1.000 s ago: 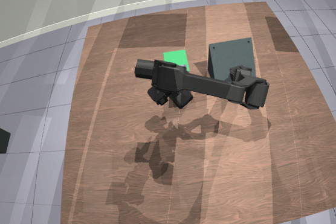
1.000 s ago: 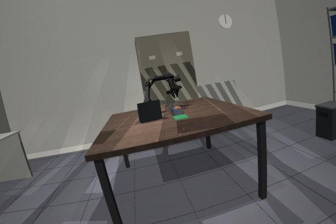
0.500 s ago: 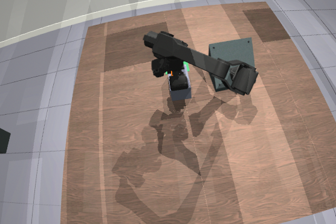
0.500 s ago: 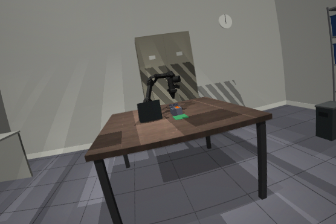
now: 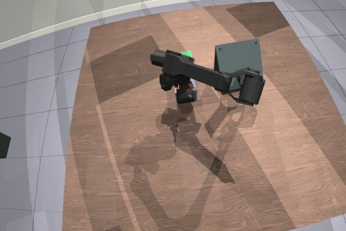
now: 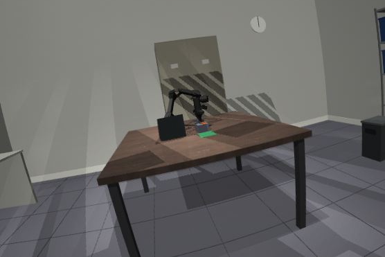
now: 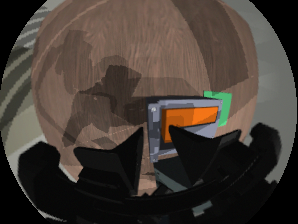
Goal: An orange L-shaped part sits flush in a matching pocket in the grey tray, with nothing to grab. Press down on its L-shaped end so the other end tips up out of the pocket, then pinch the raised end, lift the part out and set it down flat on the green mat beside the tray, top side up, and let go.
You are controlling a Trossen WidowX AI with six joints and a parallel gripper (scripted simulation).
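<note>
My gripper tip is 60 mm to the left of the orange L-shaped part, 20 mm above it and 10 mm past it. From my gripper tip the other things lie so: green mat (220 mm to the right, 90 mm below, 30 mm behind).
</note>
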